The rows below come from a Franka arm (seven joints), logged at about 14 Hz.
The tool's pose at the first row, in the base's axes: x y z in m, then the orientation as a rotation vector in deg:
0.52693, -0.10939, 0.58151, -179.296, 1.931, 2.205
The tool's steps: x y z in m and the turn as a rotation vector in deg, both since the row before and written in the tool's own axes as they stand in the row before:
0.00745, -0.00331, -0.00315, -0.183, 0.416, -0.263
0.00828, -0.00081, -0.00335, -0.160, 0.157, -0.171
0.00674, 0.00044, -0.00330, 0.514, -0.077, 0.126
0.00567, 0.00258, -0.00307, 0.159, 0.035, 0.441
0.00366, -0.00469, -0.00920, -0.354, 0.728, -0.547
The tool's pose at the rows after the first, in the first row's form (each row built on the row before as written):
0.53452, -0.10628, 0.58451, -179.491, 1.521, 1.556
0.54287, -0.10564, 0.58772, -179.655, 1.253, 1.312
0.54965, -0.10619, 0.59092, -179.139, 1.452, 1.424
0.55532, -0.10891, 0.59386, -178.977, 2.142, 1.371
0.55923, -0.10447, 0.60308, -179.349, 1.296, 0.234

